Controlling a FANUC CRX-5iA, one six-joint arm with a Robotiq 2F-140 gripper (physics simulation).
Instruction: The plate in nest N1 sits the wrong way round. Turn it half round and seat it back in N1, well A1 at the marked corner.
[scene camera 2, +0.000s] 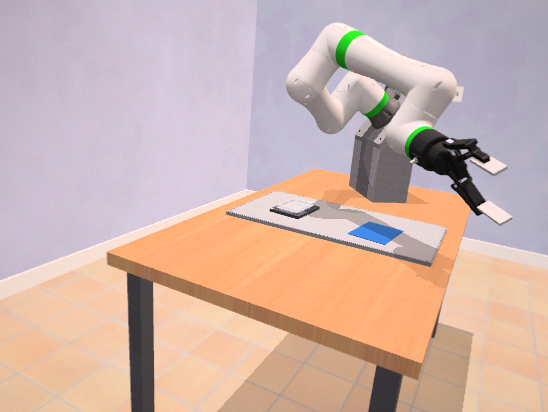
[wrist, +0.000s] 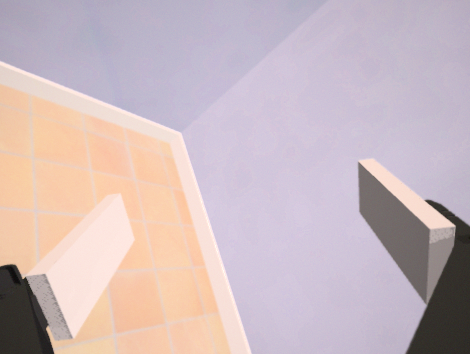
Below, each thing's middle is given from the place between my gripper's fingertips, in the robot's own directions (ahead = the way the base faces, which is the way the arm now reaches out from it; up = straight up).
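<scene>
Blue square (scene camera 2: 371, 231): my hand well above it, well to the left of it, far past it.
</scene>
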